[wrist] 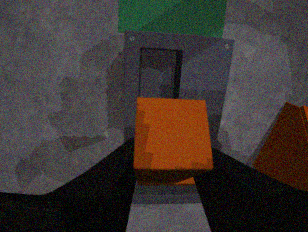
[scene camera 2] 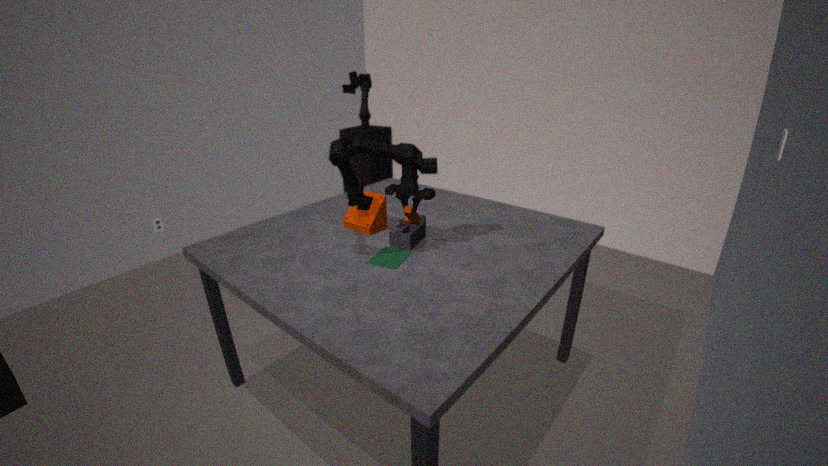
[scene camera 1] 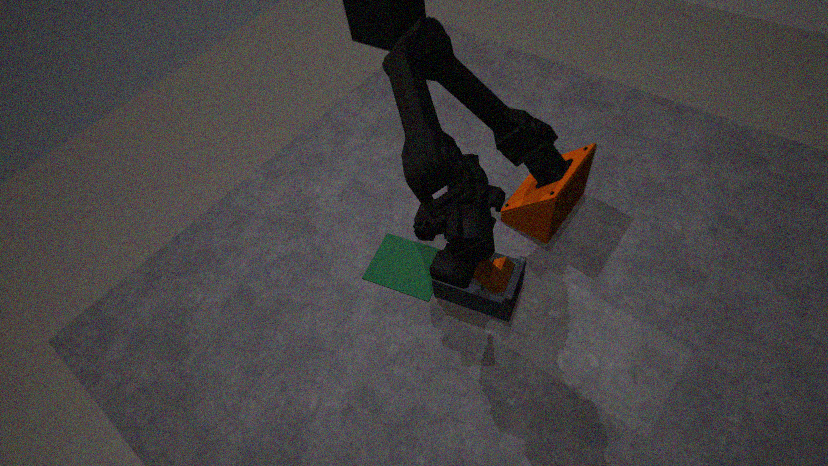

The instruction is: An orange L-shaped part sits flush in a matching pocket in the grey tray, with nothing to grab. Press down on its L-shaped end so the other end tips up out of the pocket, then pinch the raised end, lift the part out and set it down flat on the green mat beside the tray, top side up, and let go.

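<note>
An orange L-shaped part (wrist: 172, 145) is carried by the gripper (scene camera 1: 470, 259), (wrist: 164, 146), (scene camera 2: 410, 213).
</note>
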